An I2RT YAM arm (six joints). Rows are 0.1 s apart.
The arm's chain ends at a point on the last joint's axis. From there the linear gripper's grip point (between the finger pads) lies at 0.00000 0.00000 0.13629 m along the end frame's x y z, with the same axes.
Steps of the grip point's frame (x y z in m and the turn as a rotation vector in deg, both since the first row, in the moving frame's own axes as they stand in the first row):
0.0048 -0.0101 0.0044 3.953 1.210 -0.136
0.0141 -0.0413 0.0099 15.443 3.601 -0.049
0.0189 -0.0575 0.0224 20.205 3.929 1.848
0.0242 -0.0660 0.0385 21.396 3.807 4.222
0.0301 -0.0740 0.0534 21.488 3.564 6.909
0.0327 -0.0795 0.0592 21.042 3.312 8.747
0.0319 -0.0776 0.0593 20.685 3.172 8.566
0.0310 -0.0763 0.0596 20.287 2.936 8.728
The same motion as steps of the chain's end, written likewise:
0.0019 -0.0007 0.0048 3.953 1.210 -0.136
0.0057 -0.0050 0.0151 15.443 3.601 -0.049
0.0090 -0.0106 0.0311 20.205 3.929 1.848
0.0135 -0.0167 0.0482 21.396 3.807 4.222
0.0188 -0.0247 0.0631 21.488 3.564 6.909
0.0213 -0.0314 0.0685 21.042 3.312 8.747
0.0209 -0.0302 0.0683 20.685 3.172 8.566
0.0206 -0.0298 0.0682 20.287 2.936 8.728

